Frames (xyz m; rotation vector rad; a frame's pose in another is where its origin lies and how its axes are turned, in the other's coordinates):
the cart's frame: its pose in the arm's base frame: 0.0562 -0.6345 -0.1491 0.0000 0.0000 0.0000
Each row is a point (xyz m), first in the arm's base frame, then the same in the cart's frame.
Working: the arm's base frame: its pose in the cart's frame: -0.0562 0.6345 0.1491 0.0000 0.0000 0.0000

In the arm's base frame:
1: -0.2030 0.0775 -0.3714
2: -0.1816 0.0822 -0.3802
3: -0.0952 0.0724 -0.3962
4: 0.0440 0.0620 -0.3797
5: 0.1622 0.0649 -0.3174
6: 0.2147 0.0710 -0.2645
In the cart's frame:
1: -0.2592 0.7120 -0.2223
2: -0.2378 0.7167 -0.2311
3: -0.1514 0.7069 -0.2471
4: -0.0122 0.6965 -0.2306
5: 0.1060 0.6994 -0.1683
6: 0.1585 0.7055 -0.1154

